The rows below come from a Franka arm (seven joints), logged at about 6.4 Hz.
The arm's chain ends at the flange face. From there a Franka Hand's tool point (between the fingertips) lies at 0.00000 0.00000 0.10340 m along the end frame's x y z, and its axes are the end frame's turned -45 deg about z.
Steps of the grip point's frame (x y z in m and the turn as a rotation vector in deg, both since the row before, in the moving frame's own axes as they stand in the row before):
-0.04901 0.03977 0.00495 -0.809 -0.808 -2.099
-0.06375 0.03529 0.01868 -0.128 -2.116 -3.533
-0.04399 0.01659 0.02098 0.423 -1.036 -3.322
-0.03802 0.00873 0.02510 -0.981 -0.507 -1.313
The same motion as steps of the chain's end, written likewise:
-0.00657 0.06071 0.00497 -1.143 0.001 -2.099
-0.01768 0.06709 0.01875 -1.587 -1.406 -3.533
-0.01754 0.04200 0.02100 -0.433 -1.032 -3.322
-0.02134 0.03117 0.02512 -1.052 0.335 -1.313

